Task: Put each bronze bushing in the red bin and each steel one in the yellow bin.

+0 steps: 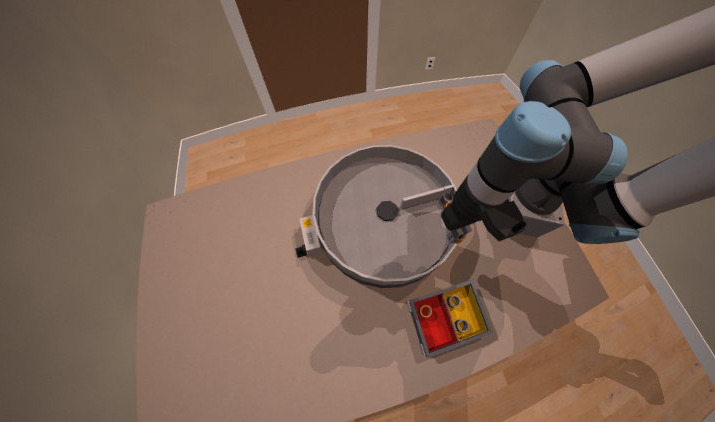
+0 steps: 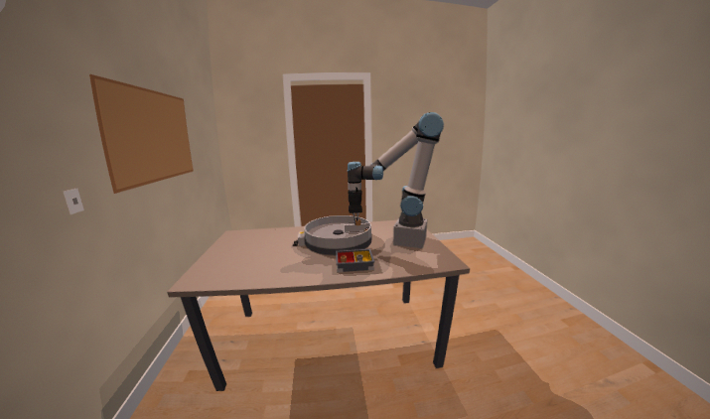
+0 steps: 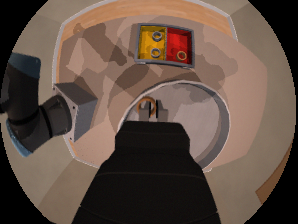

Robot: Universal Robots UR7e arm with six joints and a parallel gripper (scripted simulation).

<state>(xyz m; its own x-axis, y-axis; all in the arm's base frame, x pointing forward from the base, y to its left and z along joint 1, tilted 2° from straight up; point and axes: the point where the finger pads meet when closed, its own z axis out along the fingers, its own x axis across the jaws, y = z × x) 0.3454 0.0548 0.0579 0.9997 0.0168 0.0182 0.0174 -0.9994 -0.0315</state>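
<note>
Now: hand 3 cm short of the red bin, 18 cm to the right of it and 15 cm above it. The rest, counted from my hand: turntable 10 cm ahead, 15 cm to the right, 12 cm below.
</note>
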